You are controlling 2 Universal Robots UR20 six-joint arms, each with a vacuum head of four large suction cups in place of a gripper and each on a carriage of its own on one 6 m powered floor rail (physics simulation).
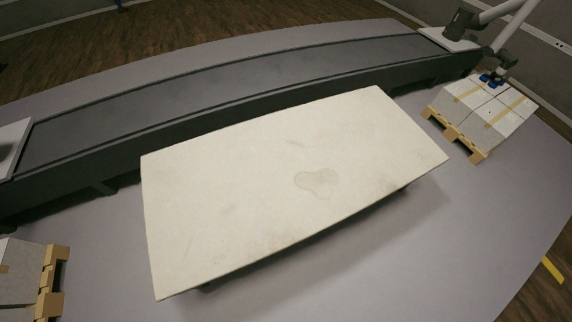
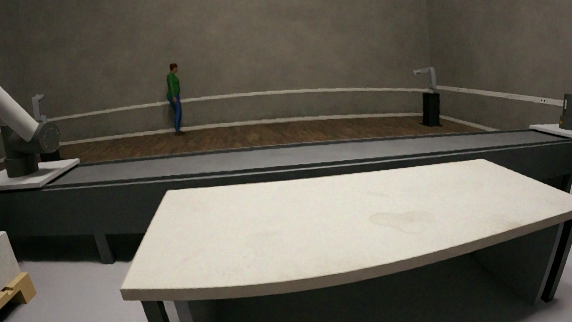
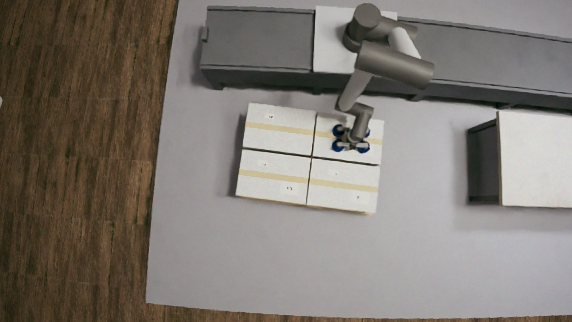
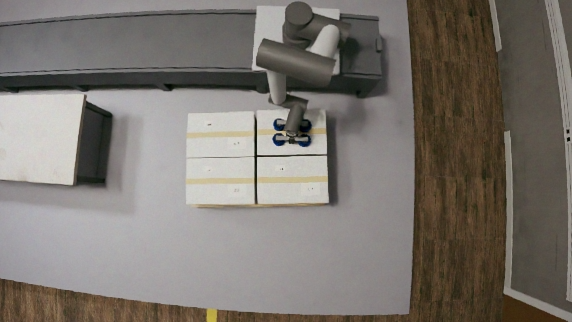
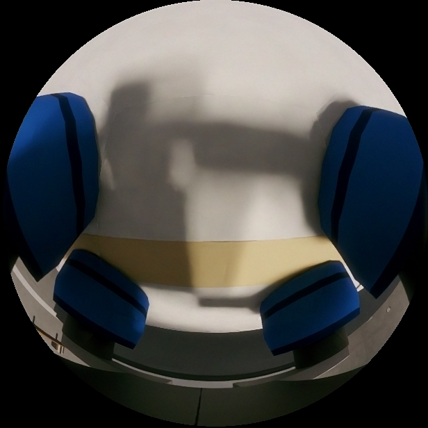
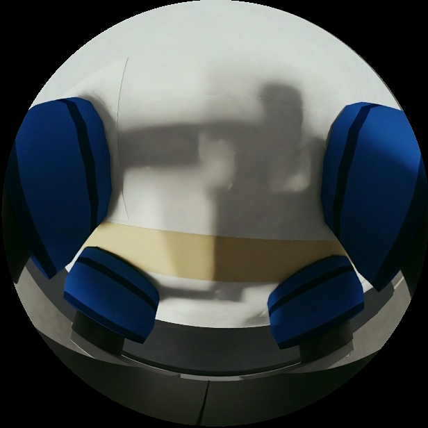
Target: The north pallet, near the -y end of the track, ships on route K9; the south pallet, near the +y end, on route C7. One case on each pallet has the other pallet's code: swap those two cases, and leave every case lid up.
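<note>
My left gripper (image 1: pixel 494 81) (image 4: pixel 291 132) (image 5: pixel 207 215) has its four blue cups down on or just over the top-right case (image 4: pixel 320 148) (image 5: pixel 220 200) of the south pallet (image 1: pixel 451 132). My right gripper (image 3: pixel 351 139) (image 6: pixel 215 215) has its cups down on or just over the top-right case (image 3: pixel 374 156) (image 6: pixel 225 200) of the north pallet (image 1: pixel 51 305) (image 2: pixel 24 289). Both cases sit level with their neighbours, lids up. Their codes are hidden, and contact or suction cannot be told. Four white taped cases are on each pallet; the small codes are unreadable.
A long cream table (image 1: pixel 250 150) (image 2: pixel 300 225) (image 3: pixel 535 160) (image 4: pixel 40 140) stands between the pallets, beside the dark floor rail (image 1: pixel 225 85) (image 2: pixel 250 160) (image 3: pixel 260 40) (image 4: pixel 125 45). A person (image 2: pixel 174 95) stands beyond the rail.
</note>
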